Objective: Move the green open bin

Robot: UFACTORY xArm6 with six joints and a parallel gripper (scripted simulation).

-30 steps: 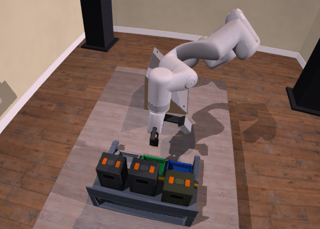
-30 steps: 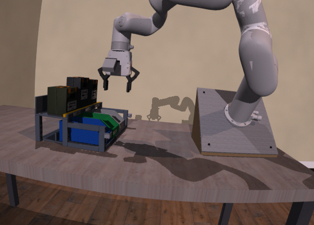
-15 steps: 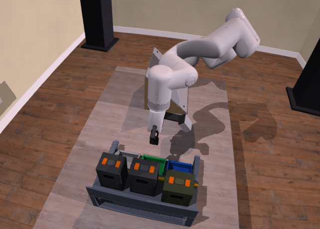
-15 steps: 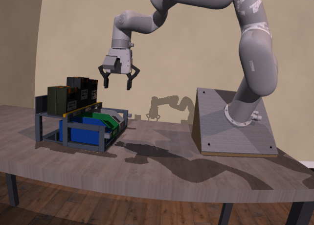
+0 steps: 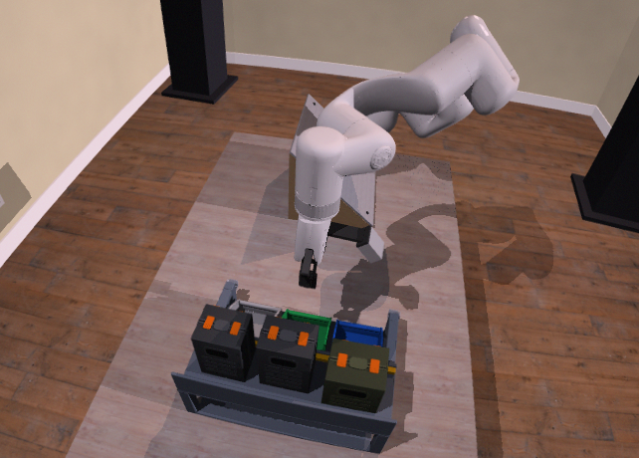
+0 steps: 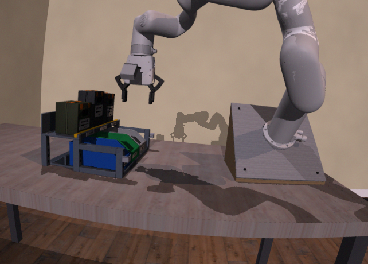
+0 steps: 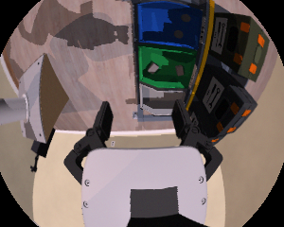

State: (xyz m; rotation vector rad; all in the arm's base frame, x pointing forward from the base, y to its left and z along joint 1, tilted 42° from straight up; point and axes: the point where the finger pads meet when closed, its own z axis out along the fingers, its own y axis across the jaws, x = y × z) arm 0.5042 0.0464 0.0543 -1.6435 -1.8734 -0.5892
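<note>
Now: the green open bin 8 cm ahead of my hand, 1 cm to the left of it and 17 cm below it. From my hand the other things lie so: grey bin (9 cm ahead, 11 cm to the right, 17 cm below); then olive box (17 cm ahead, 13 cm to the left, 6 cm below); then blue bin (7 cm ahead, 12 cm to the left, 17 cm below).
</note>
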